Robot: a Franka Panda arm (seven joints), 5 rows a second.
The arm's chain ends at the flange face. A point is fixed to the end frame.
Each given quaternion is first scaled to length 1.
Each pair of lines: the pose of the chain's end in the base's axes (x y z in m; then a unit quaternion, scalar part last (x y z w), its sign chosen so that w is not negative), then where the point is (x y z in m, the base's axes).
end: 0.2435 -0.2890 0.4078 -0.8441 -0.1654 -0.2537 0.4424
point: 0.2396 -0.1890 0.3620
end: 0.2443 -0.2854 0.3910 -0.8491 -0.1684 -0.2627 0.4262
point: 0.2427 -0.1868 0.3421
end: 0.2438 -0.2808 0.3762 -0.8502 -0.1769 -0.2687 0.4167
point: 0.2428 -0.1831 0.3254
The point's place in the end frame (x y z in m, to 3 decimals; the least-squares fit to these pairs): -0.024 -0.027 0.104
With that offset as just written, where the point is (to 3 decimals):
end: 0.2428 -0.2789 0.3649 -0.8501 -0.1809 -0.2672 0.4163
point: 0.241 -0.181 0.314
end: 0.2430 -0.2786 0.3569 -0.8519 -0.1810 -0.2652 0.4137
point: 0.241 -0.181 0.305
